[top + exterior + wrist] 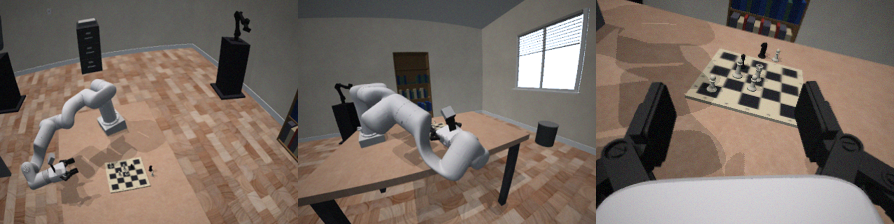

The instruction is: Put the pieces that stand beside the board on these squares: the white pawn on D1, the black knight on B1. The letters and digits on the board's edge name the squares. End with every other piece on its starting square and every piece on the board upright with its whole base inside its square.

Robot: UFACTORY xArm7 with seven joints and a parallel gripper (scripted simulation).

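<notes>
The black knight lies 41 cm to the left of my hand, 12 cm below it and 3 cm behind it. Also, from my hand: chessboard: 27 cm to the left, 14 cm below, 2 cm behind.
</notes>
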